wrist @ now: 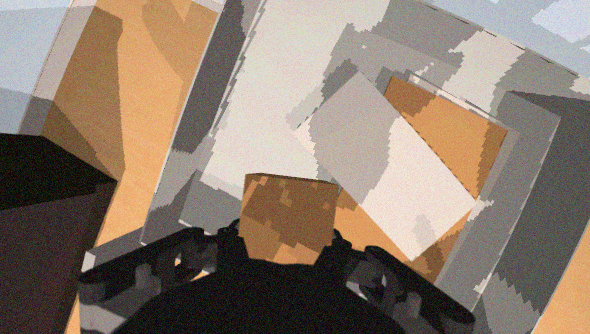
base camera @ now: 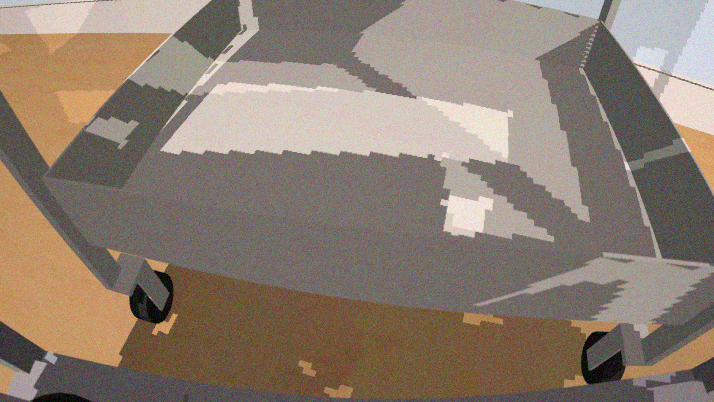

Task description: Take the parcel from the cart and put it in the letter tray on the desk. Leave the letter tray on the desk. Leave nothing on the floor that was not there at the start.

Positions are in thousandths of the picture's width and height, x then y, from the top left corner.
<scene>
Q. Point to a flat brown rectangle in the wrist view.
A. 792, 433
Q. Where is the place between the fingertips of my gripper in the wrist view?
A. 486, 687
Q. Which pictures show the brown cardboard parcel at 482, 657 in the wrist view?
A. The wrist view only.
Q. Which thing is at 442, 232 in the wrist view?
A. A grey cart.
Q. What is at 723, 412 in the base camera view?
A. A grey cart.
</scene>
